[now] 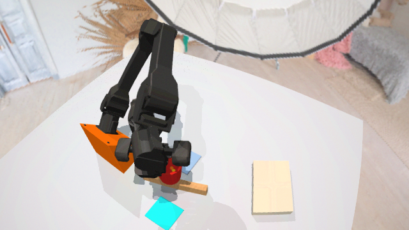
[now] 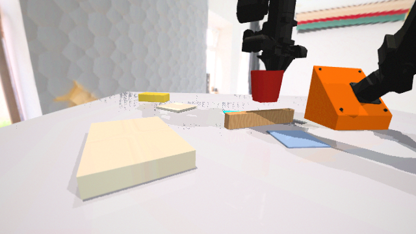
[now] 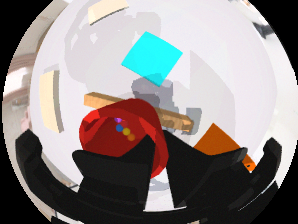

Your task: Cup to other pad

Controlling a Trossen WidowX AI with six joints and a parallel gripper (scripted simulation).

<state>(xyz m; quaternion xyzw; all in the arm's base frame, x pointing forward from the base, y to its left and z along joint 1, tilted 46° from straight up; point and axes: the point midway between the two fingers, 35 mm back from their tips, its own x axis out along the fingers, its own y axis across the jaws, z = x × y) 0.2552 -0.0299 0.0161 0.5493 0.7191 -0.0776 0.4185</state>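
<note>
Now: the cyan pad 100 mm below my gripper tip, 80 mm to the right of it and 60 mm ahead of it. Also, from my gripper tip: red cup (30 mm ahead, 10 mm to the left); then wooden bar (90 mm below, 30 mm ahead, 20 mm to the left); then light blue pad (110 mm to the left, 100 mm below, 10 mm behind).
</note>
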